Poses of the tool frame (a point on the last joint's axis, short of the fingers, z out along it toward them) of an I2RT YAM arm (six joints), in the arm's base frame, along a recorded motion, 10 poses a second.
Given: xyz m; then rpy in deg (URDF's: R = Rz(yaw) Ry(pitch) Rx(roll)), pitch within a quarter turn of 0, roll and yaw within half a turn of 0.
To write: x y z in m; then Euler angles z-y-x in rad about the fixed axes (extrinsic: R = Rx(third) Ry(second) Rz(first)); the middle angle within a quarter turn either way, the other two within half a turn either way. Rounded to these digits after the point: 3 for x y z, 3 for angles.
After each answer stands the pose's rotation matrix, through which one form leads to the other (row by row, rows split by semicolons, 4 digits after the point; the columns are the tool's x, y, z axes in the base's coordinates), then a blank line. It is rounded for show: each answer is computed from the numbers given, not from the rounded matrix.
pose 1, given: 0.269 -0.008 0.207 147.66 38.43 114.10
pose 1, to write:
0.269 -0.008 0.207 -2.037 0.779 2.766
-0.3199 0.6355 0.7027; 0.7151 0.6485 -0.2609; -0.6216 0.4191 -0.6619

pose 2, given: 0.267 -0.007 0.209 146.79 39.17 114.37
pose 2, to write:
0.267 -0.007 0.209 -2.048 0.799 2.767
-0.3199 0.6194 0.7170; 0.7062 0.6604 -0.2554; -0.6316 0.4246 -0.6486

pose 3, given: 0.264 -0.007 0.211 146.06 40.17 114.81
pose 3, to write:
0.264 -0.007 0.211 -2.060 0.820 2.764
-0.3206 0.6019 0.7313; 0.6936 0.6750 -0.2515; -0.6451 0.4266 -0.6339

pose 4, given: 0.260 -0.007 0.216 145.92 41.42 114.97
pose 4, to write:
0.260 -0.007 0.216 -2.060 0.832 2.745
-0.3166 0.5943 0.7393; 0.6798 0.6857 -0.2602; -0.6616 0.4202 -0.6211

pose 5, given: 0.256 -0.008 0.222 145.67 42.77 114.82
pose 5, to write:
0.256 -0.008 0.222 -2.053 0.844 2.720
-0.3081 0.5888 0.7473; 0.6663 0.6942 -0.2722; -0.6791 0.4140 -0.6062

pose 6, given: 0.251 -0.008 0.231 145.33 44.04 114.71
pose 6, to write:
0.251 -0.008 0.231 -2.048 0.857 2.697
-0.3005 0.5818 0.7558; 0.6530 0.7030 -0.2816; -0.6952 0.4089 -0.5912

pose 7, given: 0.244 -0.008 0.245 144.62 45.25 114.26
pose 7, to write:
0.244 -0.008 0.245 -2.037 0.872 2.674
-0.2893 0.5744 0.7658; 0.6418 0.7099 -0.2900; -0.7102 0.4076 -0.5740

